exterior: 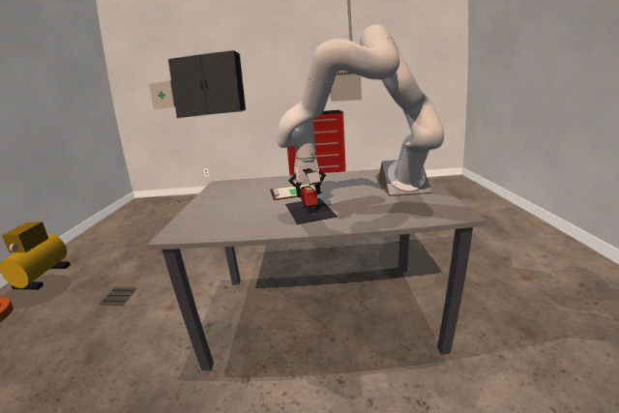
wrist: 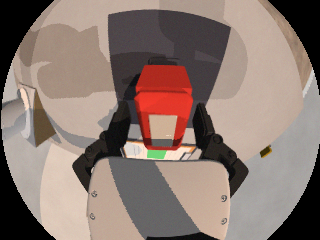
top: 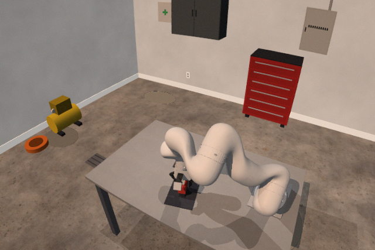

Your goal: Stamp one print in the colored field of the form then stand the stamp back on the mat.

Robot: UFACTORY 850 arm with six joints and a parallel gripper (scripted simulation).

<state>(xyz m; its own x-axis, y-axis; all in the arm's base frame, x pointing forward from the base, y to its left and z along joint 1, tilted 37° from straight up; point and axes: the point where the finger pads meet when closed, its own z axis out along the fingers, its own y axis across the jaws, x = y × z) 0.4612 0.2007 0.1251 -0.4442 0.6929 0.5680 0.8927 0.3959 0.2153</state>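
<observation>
Right now my hand is 3 cm above the red stamp. From my hand the other things lie so: dark mat: 8 cm below; form: 25 cm to the right, 12 cm ahead, 8 cm below.
</observation>
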